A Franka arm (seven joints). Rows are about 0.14 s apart.
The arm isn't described. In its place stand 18 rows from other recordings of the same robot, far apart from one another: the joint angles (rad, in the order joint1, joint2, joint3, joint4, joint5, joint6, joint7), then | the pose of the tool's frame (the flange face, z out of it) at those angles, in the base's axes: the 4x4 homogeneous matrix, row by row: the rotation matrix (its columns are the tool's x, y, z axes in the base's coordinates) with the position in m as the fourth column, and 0 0 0 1 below.
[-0.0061 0.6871 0.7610 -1.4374 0.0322 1.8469 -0.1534] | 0.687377 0.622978 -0.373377 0.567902; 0.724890 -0.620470 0.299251 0.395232; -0.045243 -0.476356 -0.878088 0.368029; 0 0 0 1
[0.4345 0.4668 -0.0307 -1.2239 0.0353 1.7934 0.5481] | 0.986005 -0.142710 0.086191 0.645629; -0.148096 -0.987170 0.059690 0.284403; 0.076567 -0.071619 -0.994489 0.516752; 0 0 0 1
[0.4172 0.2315 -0.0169 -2.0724 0.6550 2.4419 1.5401] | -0.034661 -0.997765 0.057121 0.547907; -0.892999 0.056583 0.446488 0.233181; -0.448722 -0.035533 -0.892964 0.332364; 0 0 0 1
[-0.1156 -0.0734 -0.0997 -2.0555 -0.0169 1.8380 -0.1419] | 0.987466 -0.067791 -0.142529 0.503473; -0.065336 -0.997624 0.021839 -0.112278; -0.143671 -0.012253 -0.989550 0.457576; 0 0 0 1
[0.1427 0.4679 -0.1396 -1.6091 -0.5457 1.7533 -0.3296] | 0.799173 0.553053 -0.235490 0.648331; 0.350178 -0.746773 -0.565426 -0.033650; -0.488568 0.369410 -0.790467 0.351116; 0 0 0 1
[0.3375 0.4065 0.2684 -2.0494 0.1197 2.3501 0.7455] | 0.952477 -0.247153 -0.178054 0.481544; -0.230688 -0.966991 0.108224 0.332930; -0.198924 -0.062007 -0.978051 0.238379; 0 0 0 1
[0.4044 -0.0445 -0.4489 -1.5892 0.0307 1.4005 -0.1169] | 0.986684 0.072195 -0.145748 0.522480; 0.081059 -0.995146 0.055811 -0.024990; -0.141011 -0.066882 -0.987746 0.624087; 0 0 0 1
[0.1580 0.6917 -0.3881 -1.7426 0.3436 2.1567 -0.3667] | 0.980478 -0.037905 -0.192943 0.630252; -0.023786 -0.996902 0.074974 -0.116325; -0.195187 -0.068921 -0.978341 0.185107; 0 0 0 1
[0.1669 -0.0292 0.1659 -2.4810 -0.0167 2.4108 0.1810] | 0.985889 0.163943 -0.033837 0.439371; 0.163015 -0.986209 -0.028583 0.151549; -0.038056 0.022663 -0.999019 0.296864; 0 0 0 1
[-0.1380 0.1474 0.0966 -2.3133 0.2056 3.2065 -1.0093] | 0.546185 0.492944 0.677266 0.568160; 0.690970 -0.722193 -0.031594 -0.043974; 0.473542 0.485226 -0.735060 0.366986; 0 0 0 1
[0.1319 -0.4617 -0.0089 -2.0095 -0.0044 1.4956 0.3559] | 0.971927 -0.229522 -0.051739 0.394557; -0.230171 -0.973126 -0.006877 0.047451; -0.048770 0.018593 -0.998637 0.632518; 0 0 0 1
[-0.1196 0.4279 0.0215 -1.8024 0.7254 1.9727 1.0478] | 0.023116 -0.998457 -0.050483 0.629064; -0.778474 -0.049659 0.625710 -0.020168; -0.627252 0.024836 -0.778421 0.303479; 0 0 0 1
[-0.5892 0.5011 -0.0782 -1.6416 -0.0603 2.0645 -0.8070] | 0.977301 0.177677 -0.115386 0.528855; 0.175948 -0.984080 -0.025085 -0.413240; -0.118006 0.004214 -0.993004 0.319581; 0 0 0 1
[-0.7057 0.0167 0.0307 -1.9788 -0.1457 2.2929 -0.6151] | 0.986529 -0.002879 0.163559 0.456397; 0.041932 -0.961990 -0.269847 -0.369532; 0.158119 0.273071 -0.948910 0.488222; 0 0 0 1
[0.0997 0.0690 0.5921 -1.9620 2.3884 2.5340 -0.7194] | 0.868679 -0.180420 0.461351 0.473484; -0.443513 0.131597 0.886555 0.373882; -0.220664 -0.974747 0.034297 0.483976; 0 0 0 1
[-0.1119 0.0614 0.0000 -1.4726 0.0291 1.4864 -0.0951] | 0.998904 -0.015774 -0.044062 0.562082; -0.014275 -0.999316 0.034126 -0.059822; -0.044571 -0.033460 -0.998446 0.628895; 0 0 0 1
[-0.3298 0.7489 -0.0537 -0.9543 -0.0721 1.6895 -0.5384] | 0.982492 0.179265 -0.050733 0.701638; 0.173861 -0.980070 -0.096097 -0.274972; -0.066949 0.085594 -0.994078 0.432145; 0 0 0 1
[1.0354 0.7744 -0.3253 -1.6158 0.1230 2.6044 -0.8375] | -0.004543 0.960078 0.279697 0.519907; 0.997799 -0.014151 0.064783 0.491106; 0.066155 0.279376 -0.957900 0.213812; 0 0 0 1
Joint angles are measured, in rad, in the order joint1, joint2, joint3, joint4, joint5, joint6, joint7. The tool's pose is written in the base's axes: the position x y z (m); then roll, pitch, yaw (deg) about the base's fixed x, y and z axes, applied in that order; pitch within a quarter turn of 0, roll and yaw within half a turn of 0. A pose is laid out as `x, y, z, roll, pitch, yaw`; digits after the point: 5 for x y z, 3 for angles.
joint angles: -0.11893, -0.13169, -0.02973, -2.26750, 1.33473, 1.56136, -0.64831
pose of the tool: 0.47903, 0.03391, 0.45368, -100.901, -3.906, 0.044
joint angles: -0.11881, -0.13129, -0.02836, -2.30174, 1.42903, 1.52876, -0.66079
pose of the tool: 0.47501, 0.03995, 0.44887, -95.122, -3.034, -1.553
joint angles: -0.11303, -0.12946, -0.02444, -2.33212, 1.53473, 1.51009, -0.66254
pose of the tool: 0.47379, 0.04733, 0.44579, -89.430, -1.719, -3.855
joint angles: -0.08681, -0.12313, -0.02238, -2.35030, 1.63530, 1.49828, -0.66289
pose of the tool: 0.47494, 0.06124, 0.44500, -84.383, -0.556, -5.255
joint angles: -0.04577, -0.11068, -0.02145, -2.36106, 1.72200, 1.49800, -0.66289
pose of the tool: 0.47698, 0.07977, 0.44226, -80.508, 0.816, -5.907
